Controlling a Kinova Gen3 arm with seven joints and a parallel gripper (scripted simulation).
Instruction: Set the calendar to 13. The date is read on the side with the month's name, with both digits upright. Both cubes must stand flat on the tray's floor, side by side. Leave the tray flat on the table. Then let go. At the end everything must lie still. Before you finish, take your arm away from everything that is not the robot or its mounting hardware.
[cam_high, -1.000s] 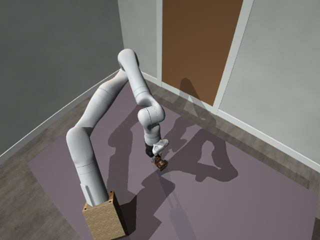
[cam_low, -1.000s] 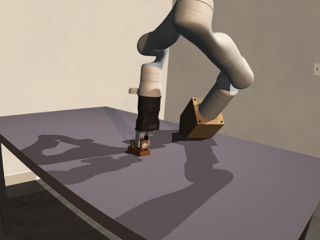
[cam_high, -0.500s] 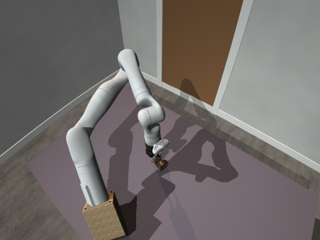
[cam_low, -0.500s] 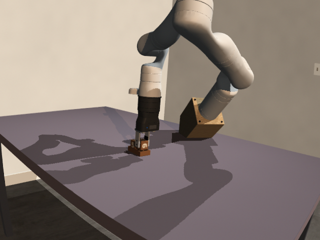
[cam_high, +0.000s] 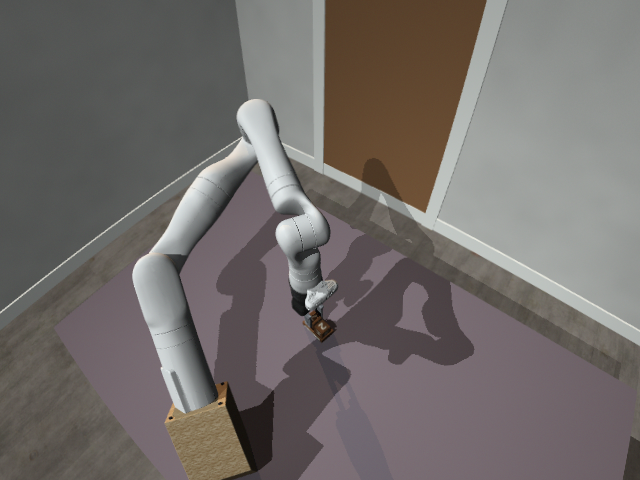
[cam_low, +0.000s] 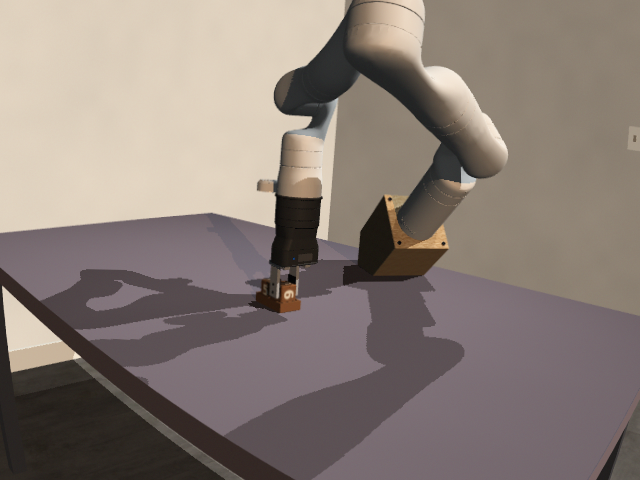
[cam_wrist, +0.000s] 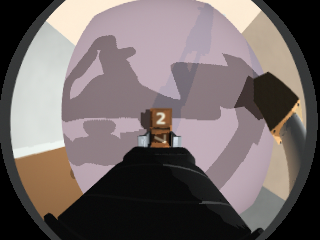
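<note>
Right now my hand is 2 cm to the left of the tray and 3 cm above it.
</note>
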